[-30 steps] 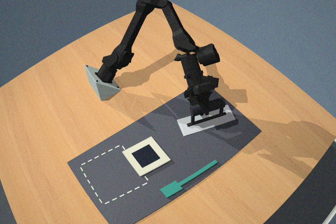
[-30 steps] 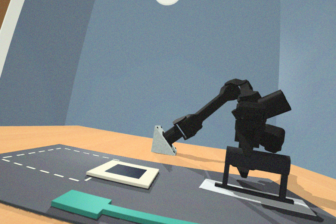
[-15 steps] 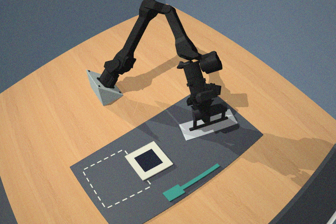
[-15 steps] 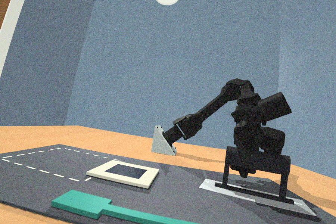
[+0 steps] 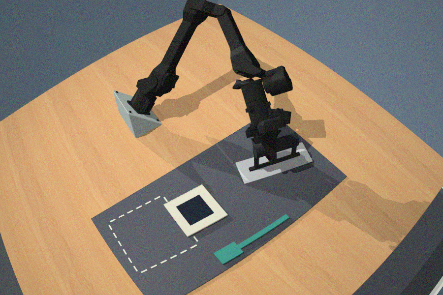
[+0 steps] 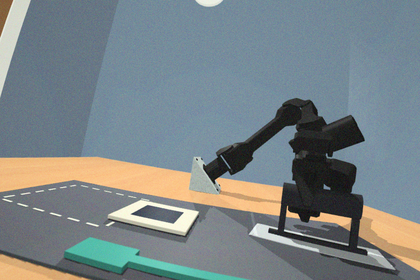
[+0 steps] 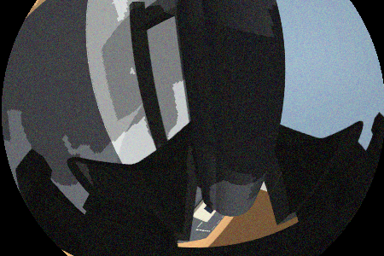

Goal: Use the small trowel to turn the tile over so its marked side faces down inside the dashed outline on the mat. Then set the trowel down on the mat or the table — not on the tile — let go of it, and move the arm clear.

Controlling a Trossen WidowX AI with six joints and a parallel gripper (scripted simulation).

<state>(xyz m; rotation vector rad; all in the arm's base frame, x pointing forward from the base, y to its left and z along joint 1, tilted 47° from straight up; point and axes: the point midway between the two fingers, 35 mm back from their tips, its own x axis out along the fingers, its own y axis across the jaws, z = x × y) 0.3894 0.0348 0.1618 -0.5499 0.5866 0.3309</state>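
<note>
The grey mat lies 17 cm to the right of my gripper tip, 7 cm below it and 2 cm behind it. Round my gripper tip: teal flat paddle 21 cm to the right, 11 cm ahead, 4 cm below; cream tile 23 cm to the right, 5 cm behind, 4 cm below.
</note>
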